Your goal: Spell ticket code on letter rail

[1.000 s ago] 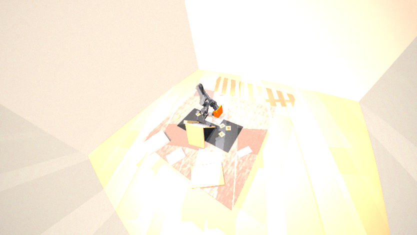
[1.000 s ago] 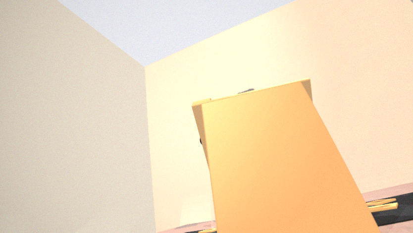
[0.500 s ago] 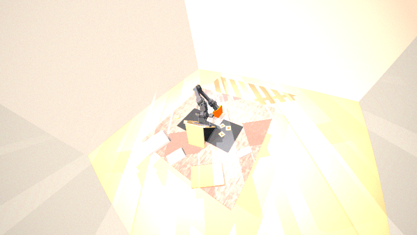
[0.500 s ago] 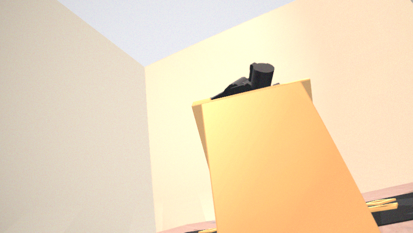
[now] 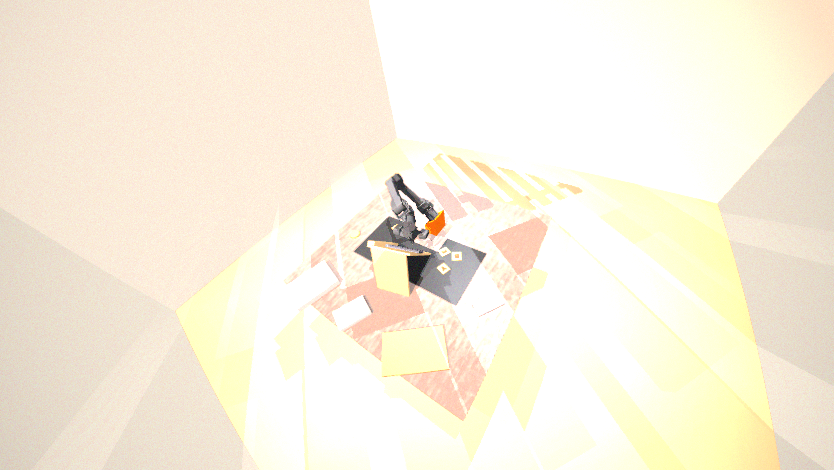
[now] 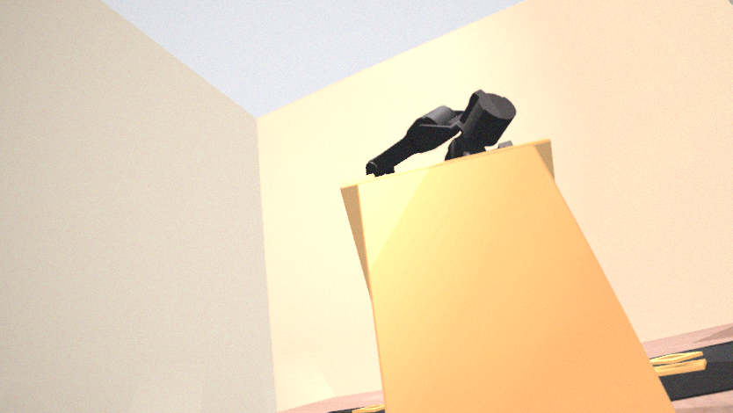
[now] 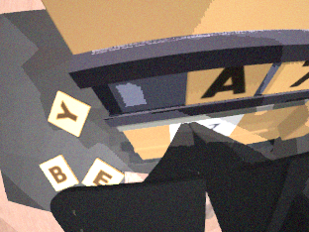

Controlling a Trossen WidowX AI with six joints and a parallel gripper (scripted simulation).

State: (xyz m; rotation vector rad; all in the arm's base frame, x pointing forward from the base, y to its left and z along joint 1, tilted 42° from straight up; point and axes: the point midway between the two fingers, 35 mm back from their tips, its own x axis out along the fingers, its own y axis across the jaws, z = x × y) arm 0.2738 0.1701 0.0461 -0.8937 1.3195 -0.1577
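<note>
Right now the letter tile is 30 mm ahead of my gripper tip, 20 mm to the right of it and 20 mm below it. Also, from my gripper tip: white ticket (20 mm behind, 40 mm to the right, 100 mm below); flat yellow slab (380 mm ahead, 330 mm to the left, 170 mm below); black mat (90 mm behind, 70 mm to the right, 180 mm below).
</note>
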